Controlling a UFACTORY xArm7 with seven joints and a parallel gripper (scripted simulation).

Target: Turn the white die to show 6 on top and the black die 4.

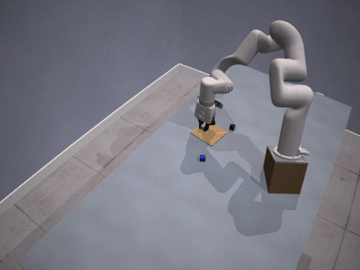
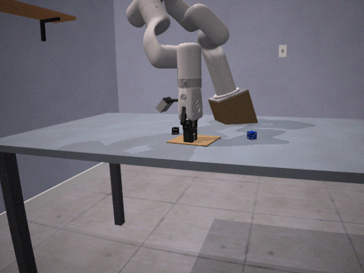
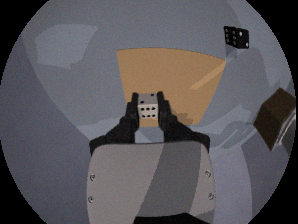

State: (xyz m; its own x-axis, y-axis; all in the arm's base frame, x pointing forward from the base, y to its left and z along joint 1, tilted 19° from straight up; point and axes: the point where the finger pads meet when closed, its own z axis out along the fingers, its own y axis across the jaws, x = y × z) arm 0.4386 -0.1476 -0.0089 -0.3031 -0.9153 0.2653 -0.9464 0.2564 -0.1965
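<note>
The white die lies 10 mm below my hand. The rest, counted from my hand: blue die (60 mm behind, 210 mm to the left, 10 mm below); black die (140 mm behind, 70 mm to the right, 10 mm below); mat (40 mm behind, 10 mm to the left, 20 mm below).
</note>
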